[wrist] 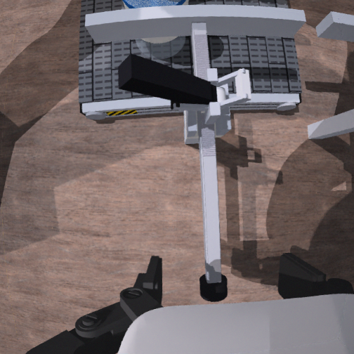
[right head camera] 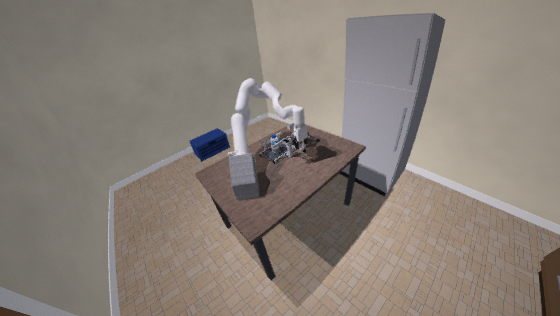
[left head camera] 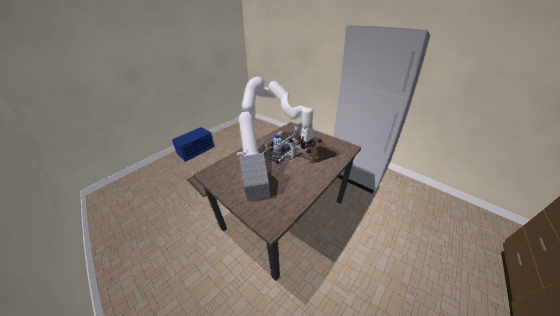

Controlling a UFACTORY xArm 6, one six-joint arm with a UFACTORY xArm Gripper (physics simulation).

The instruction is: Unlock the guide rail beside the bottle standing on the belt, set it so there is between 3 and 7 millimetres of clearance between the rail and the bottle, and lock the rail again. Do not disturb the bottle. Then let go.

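Seen in the pictures: gripper, fingertip midpoint: [right head camera: 301, 146] [left head camera: 306, 146]; arm's base at its link origin: [right head camera: 242, 157] [left head camera: 251, 157].
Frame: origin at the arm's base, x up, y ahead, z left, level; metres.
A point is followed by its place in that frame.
The bottle [left head camera: 276, 142] @[x -0.068, y 0.305, z 0.138 m] [right head camera: 273, 140] @[x -0.054, y 0.313, z 0.141 m] stands upright on the belt [wrist: 265, 55]; its blue cap [wrist: 155, 2] shows at the wrist view's top edge. The white guide rail [wrist: 140, 26] runs across the belt beside the bottle, partly hiding it; the clearance cannot be read. A white rod [wrist: 211, 200] runs from the rail through a clamp to a black end knob [wrist: 213, 288]. The clamp's black lever [wrist: 165, 82] points left over the belt; whether it is locked is unclear. My gripper [left head camera: 306, 145] @[x -0.055, y 0.431, z -0.074 m] [right head camera: 302, 148] @[x -0.055, y 0.431, z -0.074 m] [wrist: 221, 275] is open, its fingers apart on either side of the rod's knob end.
White bars [wrist: 332, 124] stand at the wrist view's right edge. The belt unit stands on the wooden table [left head camera: 300, 187] @[x -0.202, y 0.202, z -0.258 m] [right head camera: 295, 182] @[x -0.202, y 0.256, z -0.232 m], with the arm's grey base block [left head camera: 255, 177] @[x -0.042, y -0.064, z -0.141 m] [right head camera: 244, 176] @[x -0.042, y -0.053, z -0.145 m] near one end. A fridge [left head camera: 375, 100] [right head camera: 382, 95] stands behind the table.
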